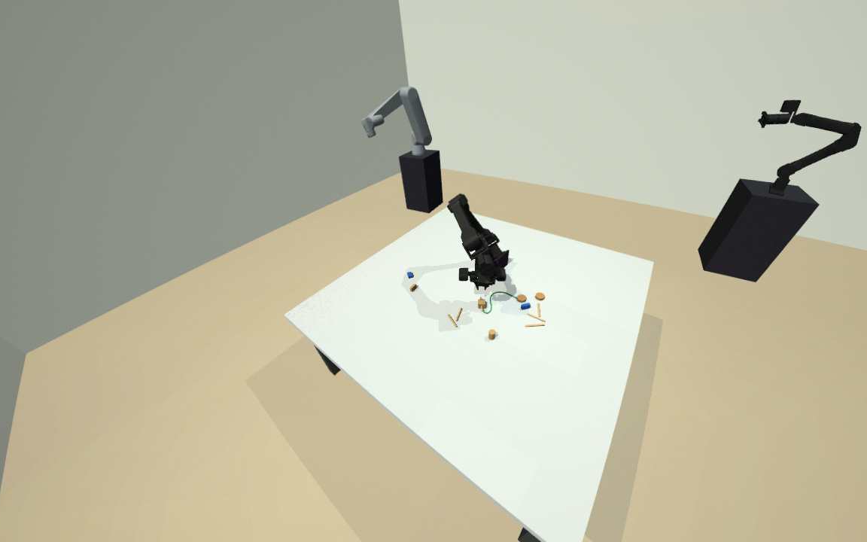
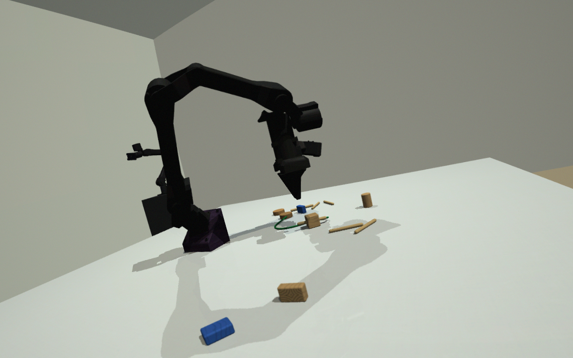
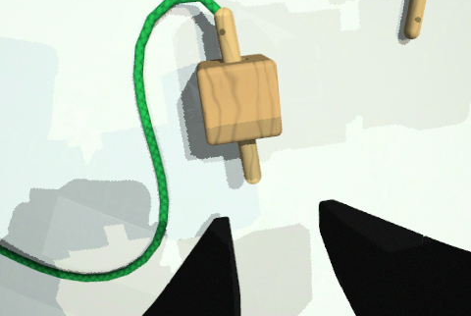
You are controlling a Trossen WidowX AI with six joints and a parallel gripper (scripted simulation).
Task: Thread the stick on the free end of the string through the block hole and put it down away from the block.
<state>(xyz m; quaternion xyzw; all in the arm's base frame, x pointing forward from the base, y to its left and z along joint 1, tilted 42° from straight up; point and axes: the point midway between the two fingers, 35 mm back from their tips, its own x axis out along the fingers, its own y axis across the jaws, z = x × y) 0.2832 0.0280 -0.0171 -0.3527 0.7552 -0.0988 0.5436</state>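
The small wooden cube lies 6 cm below my gripper tip, 2 cm ahead of it and 1 cm to the left of it. From my gripper tip the other things lie so: wooden cylinder (16 cm ahead, 11 cm to the left, 6 cm below); then thin wooden stick (6 cm below, 3 cm ahead, 2 cm to the left).
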